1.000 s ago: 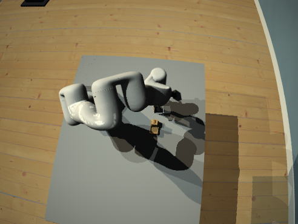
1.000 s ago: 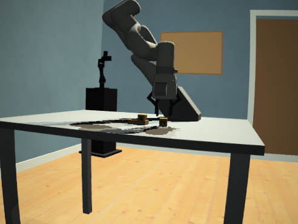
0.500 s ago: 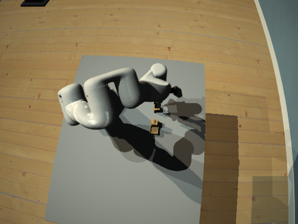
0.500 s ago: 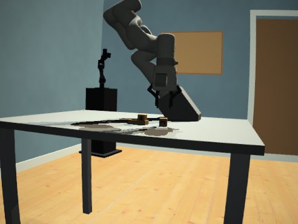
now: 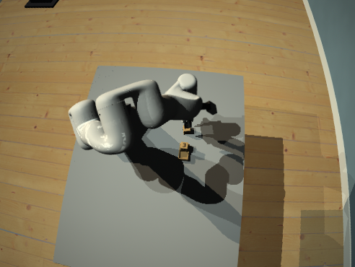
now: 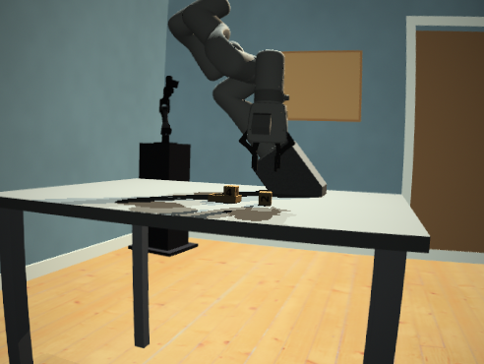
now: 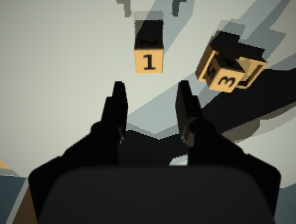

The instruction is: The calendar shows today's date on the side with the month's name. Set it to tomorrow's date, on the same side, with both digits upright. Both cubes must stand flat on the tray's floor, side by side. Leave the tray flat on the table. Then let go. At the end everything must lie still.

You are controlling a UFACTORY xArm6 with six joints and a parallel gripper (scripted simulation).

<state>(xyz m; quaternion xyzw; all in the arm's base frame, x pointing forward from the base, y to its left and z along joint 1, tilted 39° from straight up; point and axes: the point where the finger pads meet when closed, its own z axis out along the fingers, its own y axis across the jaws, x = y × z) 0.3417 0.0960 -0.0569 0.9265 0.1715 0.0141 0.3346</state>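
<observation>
Right now my hand is 90 mm above the wooden number cube. The rest, counted from my hand: wooden calendar tray (10 mm ahead, 110 mm to the right, 90 mm below).
</observation>
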